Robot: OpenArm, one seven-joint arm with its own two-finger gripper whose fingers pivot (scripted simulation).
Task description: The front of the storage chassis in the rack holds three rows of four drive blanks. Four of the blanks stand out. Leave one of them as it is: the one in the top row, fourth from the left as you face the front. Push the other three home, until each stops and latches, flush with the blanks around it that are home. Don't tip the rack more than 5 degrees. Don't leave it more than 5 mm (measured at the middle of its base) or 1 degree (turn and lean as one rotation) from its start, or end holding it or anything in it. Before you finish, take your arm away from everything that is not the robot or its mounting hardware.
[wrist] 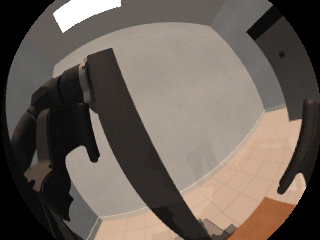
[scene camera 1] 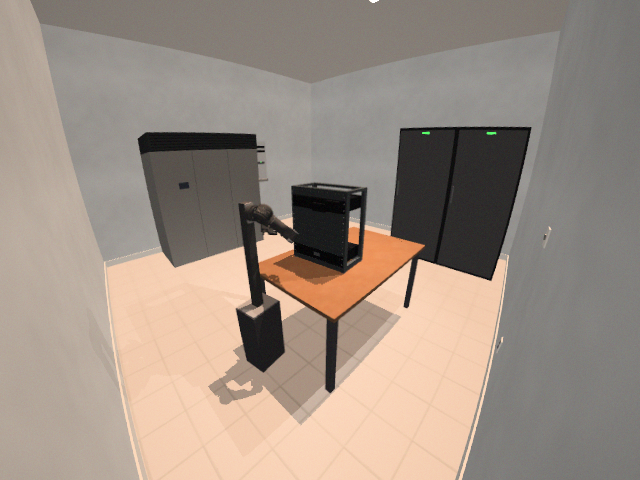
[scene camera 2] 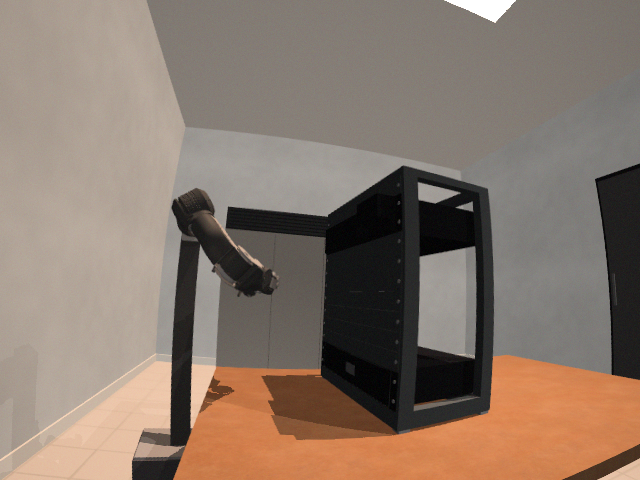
Labels:
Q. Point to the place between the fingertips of my gripper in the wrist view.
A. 174, 148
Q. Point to a dark pedestal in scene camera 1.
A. At 262, 337

